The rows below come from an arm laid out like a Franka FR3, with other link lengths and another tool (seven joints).
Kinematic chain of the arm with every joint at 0, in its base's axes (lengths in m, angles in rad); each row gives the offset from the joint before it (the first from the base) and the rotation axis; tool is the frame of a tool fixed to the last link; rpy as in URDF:
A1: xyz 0 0 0.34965 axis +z
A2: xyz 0 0 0 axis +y
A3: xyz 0 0 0.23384 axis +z
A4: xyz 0.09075 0 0 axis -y
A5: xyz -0.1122 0 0.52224 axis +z
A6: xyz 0 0 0 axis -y
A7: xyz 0.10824 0 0 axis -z
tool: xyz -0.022 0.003 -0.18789 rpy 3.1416 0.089 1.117
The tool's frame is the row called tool.
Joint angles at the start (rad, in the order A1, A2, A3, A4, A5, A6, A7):
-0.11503 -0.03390 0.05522 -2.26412 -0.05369 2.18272 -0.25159
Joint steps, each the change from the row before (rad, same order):
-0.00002 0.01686 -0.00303 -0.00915 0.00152 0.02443 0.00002
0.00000 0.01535 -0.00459 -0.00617 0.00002 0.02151 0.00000
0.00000 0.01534 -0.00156 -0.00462 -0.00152 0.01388 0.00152
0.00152 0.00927 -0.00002 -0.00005 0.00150 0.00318 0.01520
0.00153 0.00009 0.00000 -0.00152 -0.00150 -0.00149 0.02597
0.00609 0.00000 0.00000 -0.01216 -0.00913 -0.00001 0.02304
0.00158 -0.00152 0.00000 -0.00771 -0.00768 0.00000 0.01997
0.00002 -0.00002 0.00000 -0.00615 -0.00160 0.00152 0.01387
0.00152 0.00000 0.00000 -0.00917 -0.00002 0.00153 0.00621
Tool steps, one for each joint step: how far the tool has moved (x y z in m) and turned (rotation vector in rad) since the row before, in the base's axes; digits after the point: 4 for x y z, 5 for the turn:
-0.0026 -0.0012 -0.0140 0.00307 0.00140 -0.00298
-0.0019 -0.0024 -0.0115 0.00154 -0.00008 -0.00373
-0.0028 -0.0006 -0.0112 0.00038 0.00601 -0.00153
-0.0014 0.0017 -0.0057 0.00116 0.00545 -0.01454
-0.0010 0.0015 -0.0010 -0.00263 0.00223 -0.02342
-0.0054 0.0038 -0.0065 -0.00760 0.01164 -0.01068
-0.0032 0.0009 -0.0031 -0.00692 0.00559 -0.01304
-0.0026 0.0003 -0.0031 -0.00202 0.00398 -0.01260
-0.0040 0.0013 -0.0047 -0.00007 0.00732 -0.00455

